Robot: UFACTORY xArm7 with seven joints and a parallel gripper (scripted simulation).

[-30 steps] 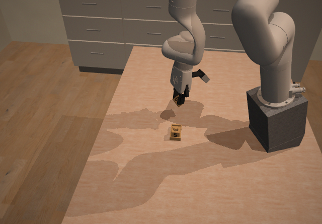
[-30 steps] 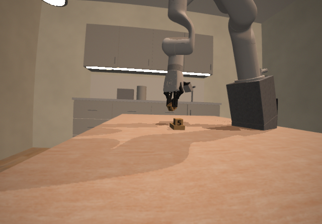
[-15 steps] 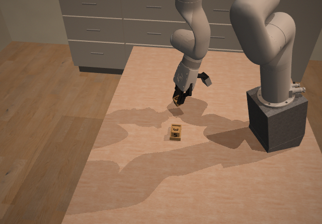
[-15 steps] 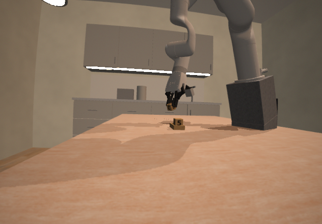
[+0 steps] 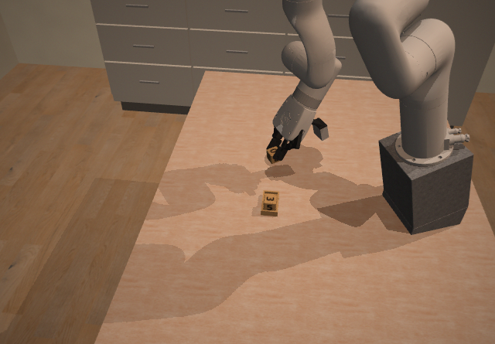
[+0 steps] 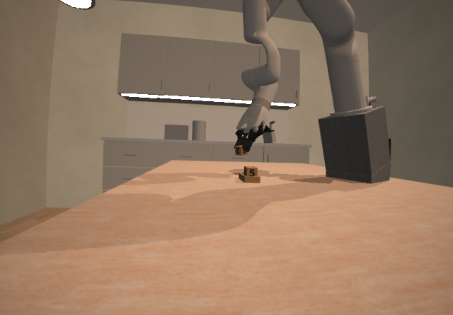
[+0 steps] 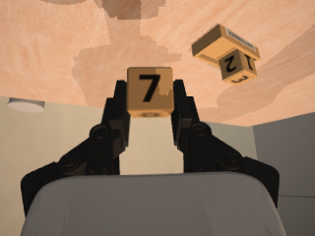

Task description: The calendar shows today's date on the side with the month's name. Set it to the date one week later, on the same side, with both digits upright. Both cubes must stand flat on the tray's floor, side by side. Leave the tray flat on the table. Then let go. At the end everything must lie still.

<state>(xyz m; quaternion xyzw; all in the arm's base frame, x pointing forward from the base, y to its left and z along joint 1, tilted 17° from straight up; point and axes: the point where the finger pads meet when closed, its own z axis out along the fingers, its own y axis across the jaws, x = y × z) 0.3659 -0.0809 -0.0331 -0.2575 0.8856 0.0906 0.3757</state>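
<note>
The wooden cube lies 1 cm ahead of my hand and 2 cm below it.
</note>
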